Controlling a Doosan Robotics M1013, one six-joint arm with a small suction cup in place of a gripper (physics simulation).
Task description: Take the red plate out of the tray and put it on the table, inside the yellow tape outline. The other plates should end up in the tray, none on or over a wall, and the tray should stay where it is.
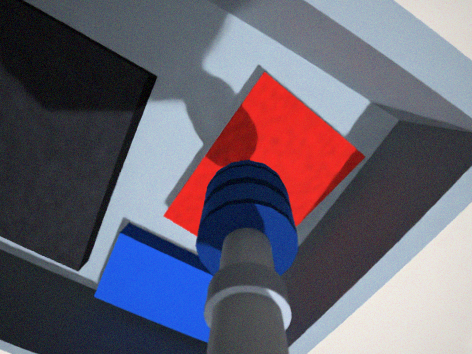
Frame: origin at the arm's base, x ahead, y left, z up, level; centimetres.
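Where they show: hand, its tool point: (246,198).
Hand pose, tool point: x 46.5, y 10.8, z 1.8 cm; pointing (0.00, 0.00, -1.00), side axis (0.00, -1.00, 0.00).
Each offset is from my tool point to the top centre of the thing. "pt": to the spot under its first point. Level surfaces: height alone.
The red plate @[dz -3.5, dx -1.1, dy -0.7 cm] (295,145) lies flat on the tray floor, near a corner of the grey-blue tray @[pt dz +0.3, dx +5.0, dy -4.8 cm] (430,45). My suction cup (247,175), dark blue and ribbed, is over the lower part of the red plate and hides some of its lower edge. The cup's round shadow falls on the plate beside its tip, and a small gap seems to remain between them. Nothing hangs from the cup, so it is open. A blue plate @[dz -3.3, dx -9.5, dy +4.6 cm] (155,280) lies beside the tray wall, partly hidden by the cup's stem. A large black plate @[dz -3.3, dx +0.5, dy +12.0 cm] (60,150) lies at the left. The yellow tape outline does not show.
Sloping tray walls stand close to the red plate, with a dark inner wall (370,215) at the right and another wall (320,45) above it. The pale table @[dz -4.7 cm] (425,300) shows outside the tray at the lower right and the upper right.
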